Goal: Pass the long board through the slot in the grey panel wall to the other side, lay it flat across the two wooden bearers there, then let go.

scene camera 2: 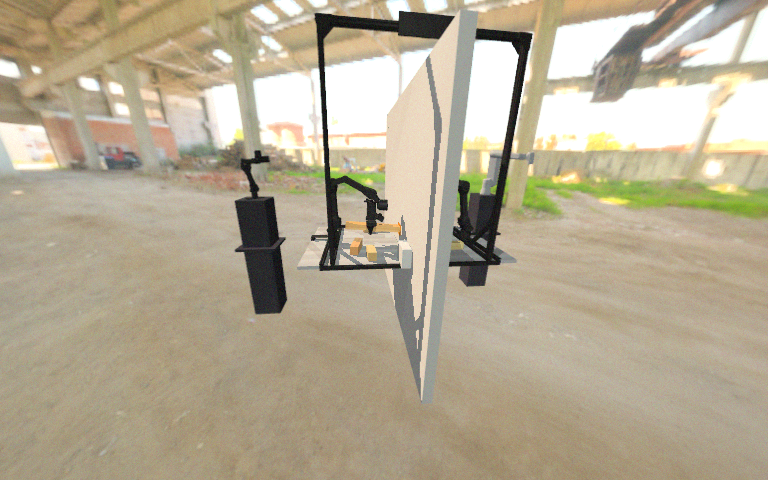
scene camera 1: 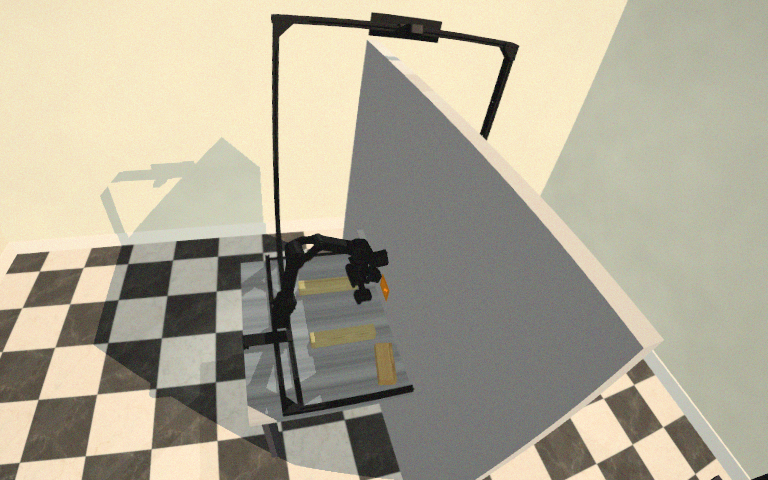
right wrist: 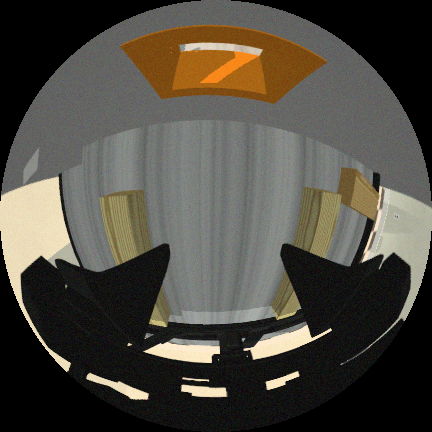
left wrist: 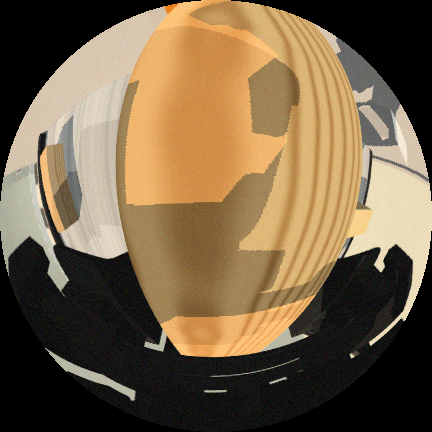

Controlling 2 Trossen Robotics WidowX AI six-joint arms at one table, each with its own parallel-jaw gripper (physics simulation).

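Places are measured from the left arm's base along level axes (x back, y left, z down), in centimetres.
Pixels of known places: left gripper, between the fingertips: (scene camera 2: pixel 370 233); right gripper, between the fingertips: (right wrist: pixel 227 250); right arm's base, origin of its link: (scene camera 2: pixel 464 237) (scene camera 1: pixel 280 321) (right wrist: pixel 229 334).
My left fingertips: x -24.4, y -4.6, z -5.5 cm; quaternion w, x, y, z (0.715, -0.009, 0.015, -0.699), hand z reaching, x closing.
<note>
Ahead of a thing's pixels: the offset from my left fingertips to its top centre. "spot": to the spot under its first point.
The long board @[dx -1.5, dy +0.0, dz -7.6 cm] (scene camera 2: pixel 387 227) (left wrist: pixel 200 125) is roughly level above the table, its far end close to the orange-framed slot (scene camera 2: pixel 399 228) (right wrist: pixel 145 65) (scene camera 1: pixel 383 283); whether its tip is inside is unclear. My left gripper (scene camera 2: pixel 370 229) is shut on the board from above; the board hides the fingertips in the left wrist view. The grey panel wall (scene camera 1: pixel 453 254) (scene camera 2: pixel 419 147) (right wrist: pixel 75 115) stands between the arms. Past it, two wooden bearers, one @[dx -45.1, dy -11.1, dz +3.0 cm] (scene camera 1: pixel 328 285) (right wrist: pixel 125 225) and another @[dx -44.1, dy +15.3, dz +3.0 cm] (scene camera 1: pixel 342 336) (right wrist: pixel 322 220), lie parallel. My right gripper (scene camera 1: pixel 367 285) (right wrist: pixel 227 250) is open and empty above them. No board shows in the right wrist view.
A wooden block @[dx -31.2, dy +30.0, dz +3.6 cm] (scene camera 1: pixel 385 363) (right wrist: pixel 360 195) lies beside one bearer, near the panel. On the left arm's side, two short blocks @[dx +9.1, dy -9.7, dz +2.4 cm] (scene camera 2: pixel 356 246) @[dx +0.8, dy -21.2, dz +2.4 cm] (scene camera 2: pixel 370 252) lie on the table. A white block @[spot: dx -15.0, dy -36.9, dz +0.0 cm] (scene camera 2: pixel 404 254) stands against the panel. A black frame (scene camera 1: pixel 275 124) (scene camera 2: pixel 323 101) surrounds the table.
</note>
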